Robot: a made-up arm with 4 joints. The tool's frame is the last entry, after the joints. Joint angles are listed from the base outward.
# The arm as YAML. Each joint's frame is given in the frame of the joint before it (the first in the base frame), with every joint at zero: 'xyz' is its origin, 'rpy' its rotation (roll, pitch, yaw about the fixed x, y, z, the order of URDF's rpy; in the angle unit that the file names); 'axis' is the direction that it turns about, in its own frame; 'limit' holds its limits. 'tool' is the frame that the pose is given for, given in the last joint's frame.
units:
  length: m
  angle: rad
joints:
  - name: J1
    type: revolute
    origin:
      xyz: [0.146, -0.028, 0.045]
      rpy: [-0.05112, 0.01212, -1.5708]
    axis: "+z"
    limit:
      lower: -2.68
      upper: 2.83
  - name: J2
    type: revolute
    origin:
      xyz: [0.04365, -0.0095, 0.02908]
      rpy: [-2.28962, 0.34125, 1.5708]
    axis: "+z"
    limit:
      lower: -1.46
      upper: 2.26
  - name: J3
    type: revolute
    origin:
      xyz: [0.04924, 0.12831, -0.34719]
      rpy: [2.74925, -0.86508, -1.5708]
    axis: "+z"
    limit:
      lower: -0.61
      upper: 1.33
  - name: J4
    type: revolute
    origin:
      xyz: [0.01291, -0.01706, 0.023]
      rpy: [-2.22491, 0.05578, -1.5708]
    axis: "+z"
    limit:
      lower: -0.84
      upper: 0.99
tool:
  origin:
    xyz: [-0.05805, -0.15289, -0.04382]
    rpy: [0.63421, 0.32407, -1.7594]
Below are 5 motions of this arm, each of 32 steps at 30 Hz.
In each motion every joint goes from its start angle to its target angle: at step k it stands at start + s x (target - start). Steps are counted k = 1, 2, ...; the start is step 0. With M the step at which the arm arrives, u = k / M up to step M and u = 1 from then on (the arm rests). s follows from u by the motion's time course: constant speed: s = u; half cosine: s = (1 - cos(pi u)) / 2; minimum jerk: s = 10 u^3 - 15 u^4 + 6 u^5.
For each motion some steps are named. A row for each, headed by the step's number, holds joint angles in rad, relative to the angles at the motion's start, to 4 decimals.
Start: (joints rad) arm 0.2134 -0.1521 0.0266 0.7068
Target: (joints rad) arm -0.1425 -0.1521 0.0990 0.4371
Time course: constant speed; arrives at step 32
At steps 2, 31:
2: -0.0222 0.0000 0.0045 -0.0169
31: -0.3448 0.0000 0.0701 -0.2613

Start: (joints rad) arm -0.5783 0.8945 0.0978 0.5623
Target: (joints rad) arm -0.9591 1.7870 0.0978 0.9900
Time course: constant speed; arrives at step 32
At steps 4, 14, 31, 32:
4: -0.0476 0.1116 0.0000 0.0535
14: -0.1666 0.3905 0.0000 0.1871
31: -0.3689 0.8646 0.0000 0.4143
32: -0.3808 0.8925 0.0000 0.4277

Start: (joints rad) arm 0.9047 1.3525 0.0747 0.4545
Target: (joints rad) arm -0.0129 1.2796 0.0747 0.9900
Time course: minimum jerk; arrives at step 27
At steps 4, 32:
4: -0.0236 -0.0019 0.0000 0.0138
32: -0.9176 -0.0729 0.0000 0.5355

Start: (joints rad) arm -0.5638 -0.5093 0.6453 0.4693
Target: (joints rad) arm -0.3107 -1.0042 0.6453 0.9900
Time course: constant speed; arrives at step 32
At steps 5, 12, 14, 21, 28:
5: 0.0395 -0.0773 0.0000 0.0814
12: 0.0949 -0.1856 0.0000 0.1953
14: 0.1107 -0.2165 0.0000 0.2278
21: 0.1661 -0.3248 0.0000 0.3417
28: 0.2215 -0.4330 0.0000 0.4556

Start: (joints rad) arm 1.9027 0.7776 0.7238 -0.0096
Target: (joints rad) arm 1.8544 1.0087 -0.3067 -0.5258
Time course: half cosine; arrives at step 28
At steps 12, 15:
12: -0.0188 0.0898 -0.4006 -0.2007
15: -0.0269 0.1285 -0.5729 -0.2870

